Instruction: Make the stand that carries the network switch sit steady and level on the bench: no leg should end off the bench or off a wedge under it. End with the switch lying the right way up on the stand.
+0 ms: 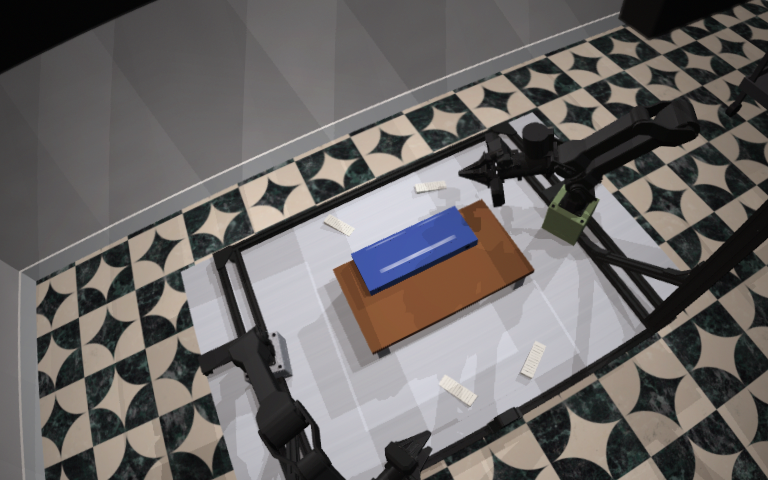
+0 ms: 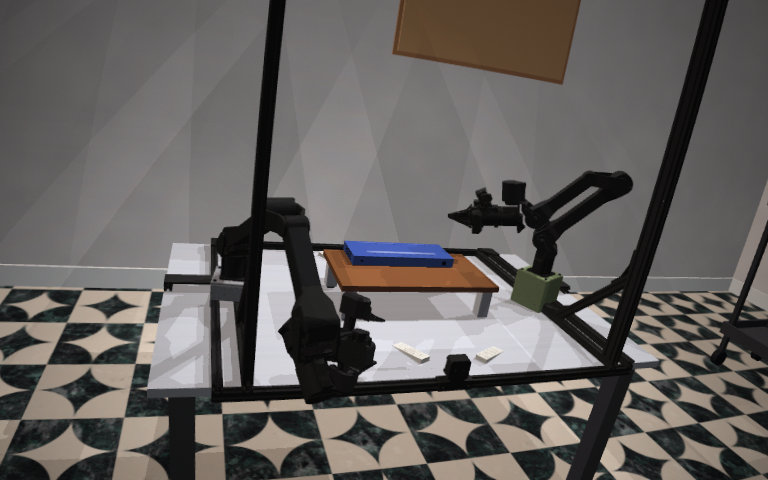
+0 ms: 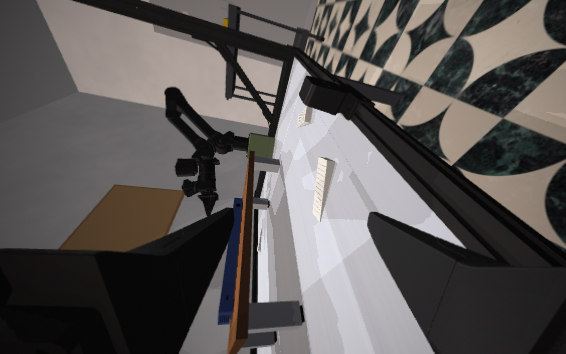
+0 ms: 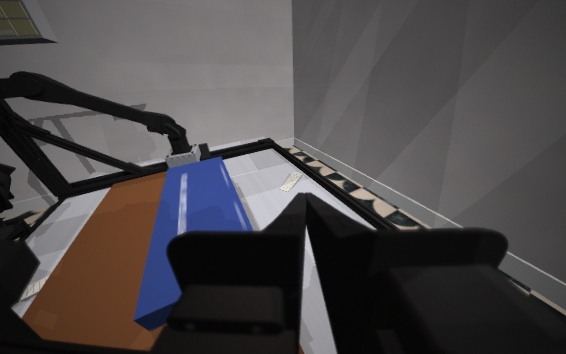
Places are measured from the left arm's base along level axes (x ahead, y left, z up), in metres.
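Where they show: left gripper, fingertip midpoint: [image 1: 430, 439] [image 2: 379, 341] [image 3: 300, 216]; right gripper, fingertip midpoint: [image 1: 458, 173] [image 2: 447, 215] [image 4: 304, 199]; left arm's base, link origin: [image 1: 261, 355] [image 2: 234, 275] [image 4: 182, 150]; right arm's base, link origin: [image 1: 574, 203] [image 2: 540, 272] [image 3: 248, 144].
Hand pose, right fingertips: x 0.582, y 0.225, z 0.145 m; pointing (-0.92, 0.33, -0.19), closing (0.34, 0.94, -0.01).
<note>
Things, the pixels of their top centre, and the offset from my right fingertips. "spot": a spot on its surface instead. Level surfaces: height alone.
- blue switch, top centre: [image 4: 198, 197] [image 1: 414, 246] [image 2: 399, 249] [image 3: 227, 251] dx -0.154, dy -0.105, dz -0.082 m
- white bench, surface height: dz -0.211 m
- small black box, surface spot: [image 2: 457, 366] [image 1: 507, 424] spot: dx -0.095, dy -0.545, dz -0.170 m
The blue switch [image 1: 414, 249] [image 2: 396, 254] [image 3: 231, 265] [image 4: 175, 220] lies flat on the back part of the brown stand [image 1: 441, 305] [image 2: 419, 278] [image 4: 95, 250]. Grey legs [image 2: 483, 303] [image 3: 275, 316] hold the stand up; any small tilt or gap under them cannot be told. Two ribbed cream wedges [image 1: 533, 360] [image 1: 458, 390] [image 2: 411, 351] [image 2: 488, 354] [image 3: 323, 187] lie apart in front of the stand, two more wedges [image 1: 430, 186] [image 1: 339, 224] [image 4: 291, 182] behind it. My left gripper [image 3: 300, 216] is open and empty near the front edge. My right gripper [image 1: 461, 172] [image 2: 450, 215] [image 4: 304, 199] is shut and empty, above the bench behind the stand's right end.
A black frame [image 1: 368, 189] [image 2: 396, 389] runs around the white bench [image 1: 283, 271]. A small black box [image 1: 505, 417] [image 2: 457, 366] sits on its front rail. The right arm's green base block [image 1: 570, 215] [image 2: 536, 289] stands right of the stand, the left arm's grey base [image 1: 279, 354] left of it.
</note>
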